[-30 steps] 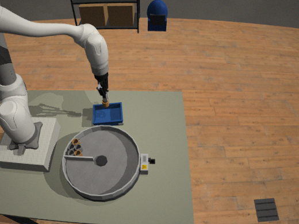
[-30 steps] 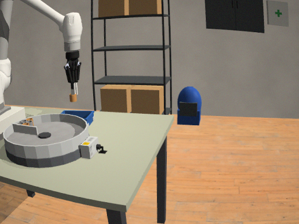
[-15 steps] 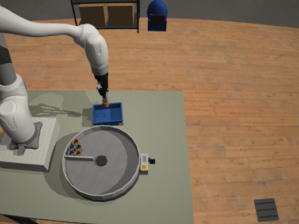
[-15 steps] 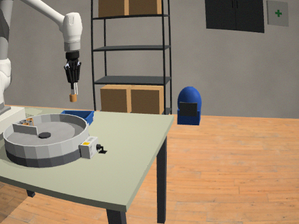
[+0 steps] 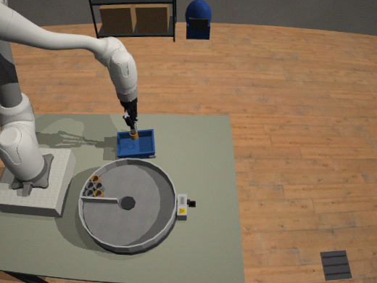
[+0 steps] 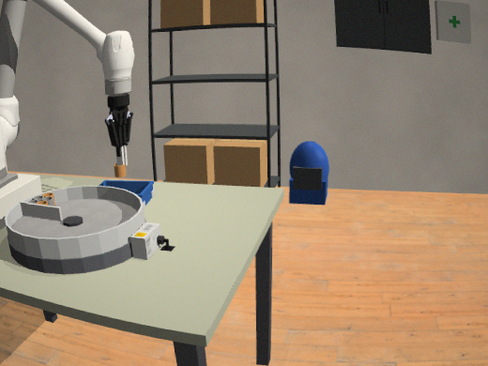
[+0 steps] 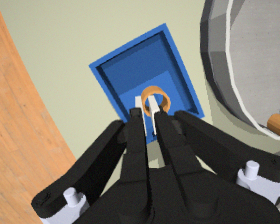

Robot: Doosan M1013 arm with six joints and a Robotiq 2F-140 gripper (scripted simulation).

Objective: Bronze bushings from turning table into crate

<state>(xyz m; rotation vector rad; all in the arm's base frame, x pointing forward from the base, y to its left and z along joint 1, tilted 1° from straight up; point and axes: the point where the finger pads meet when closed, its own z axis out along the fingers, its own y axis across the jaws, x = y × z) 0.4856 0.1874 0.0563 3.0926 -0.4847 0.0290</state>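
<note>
Right now the crate is 13 cm below my hand and 1 cm to the right of it. The rest, counted from my hand: grey turning table: 35 cm to the right, 10 cm below, 4 cm behind.
</note>
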